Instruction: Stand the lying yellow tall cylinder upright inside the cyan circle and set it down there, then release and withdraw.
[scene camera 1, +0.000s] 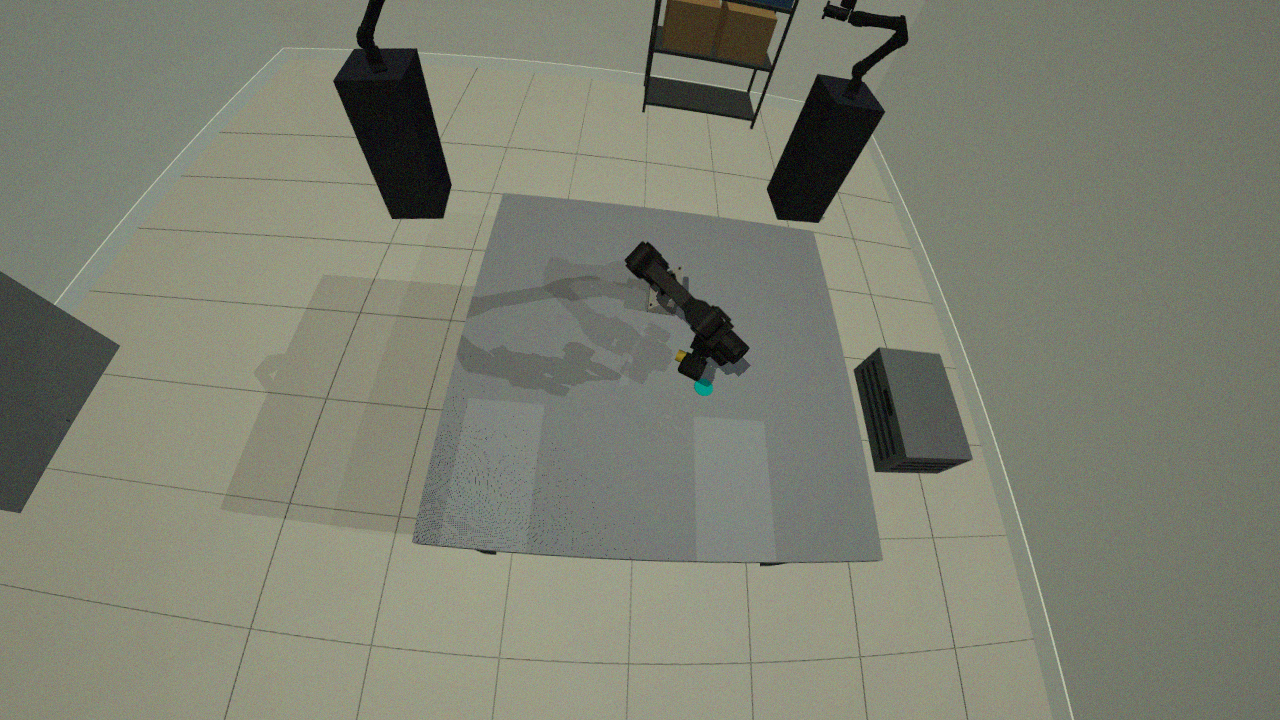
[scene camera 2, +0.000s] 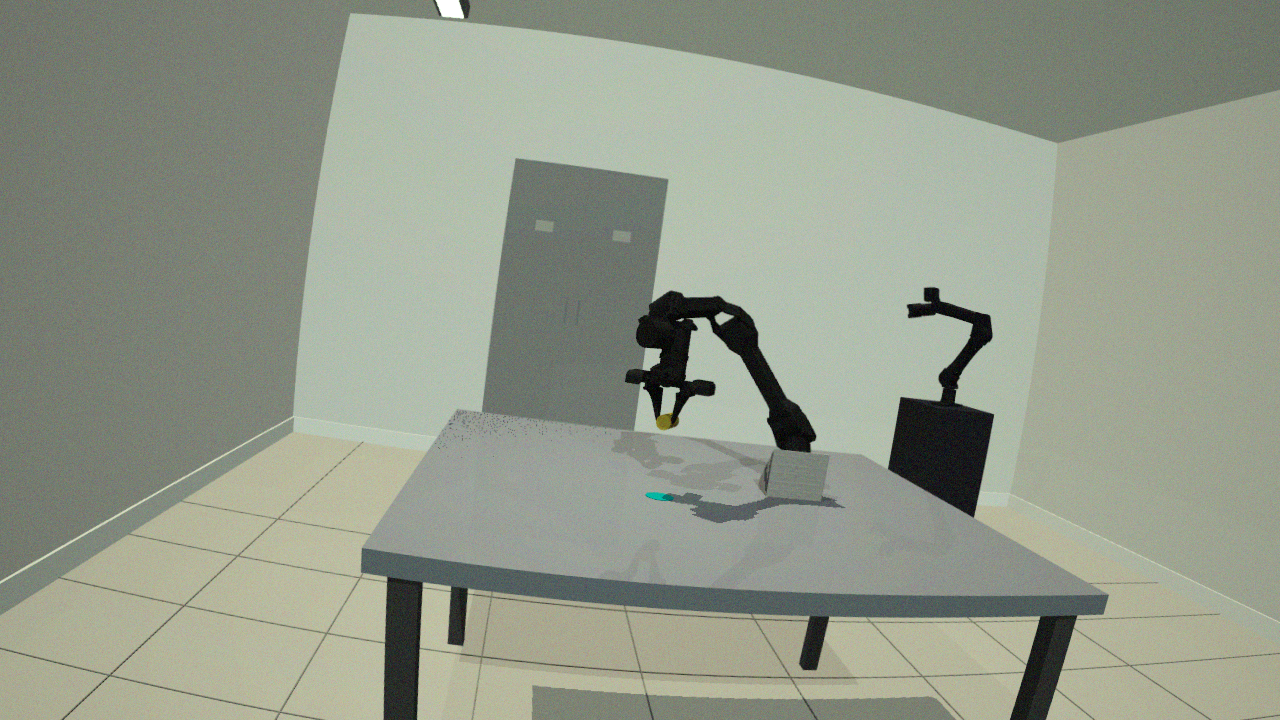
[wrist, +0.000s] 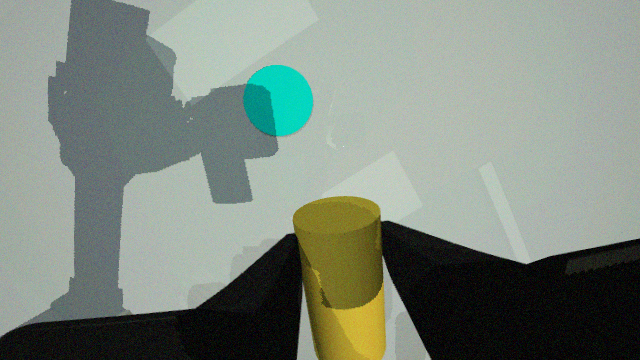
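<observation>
My gripper (scene camera 2: 664, 422), (scene camera 1: 694, 362), (wrist: 339, 238) carries a yellow tall cylinder (wrist: 339, 238). I also see a cyan circle (wrist: 278, 100).
</observation>
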